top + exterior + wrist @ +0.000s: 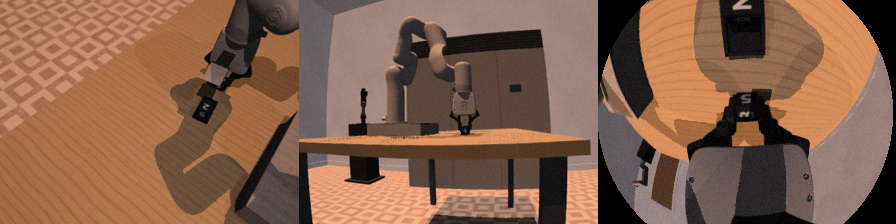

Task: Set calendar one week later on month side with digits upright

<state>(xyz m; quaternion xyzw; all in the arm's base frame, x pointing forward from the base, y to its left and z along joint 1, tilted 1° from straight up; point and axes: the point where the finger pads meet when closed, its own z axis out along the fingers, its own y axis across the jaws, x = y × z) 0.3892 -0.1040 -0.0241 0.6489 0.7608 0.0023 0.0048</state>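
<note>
Now: the black cube 10 mm below my hand. The rest, counted from my hand: black digit cube 120 mm to the left, 20 mm behind, 10 mm below.
</note>
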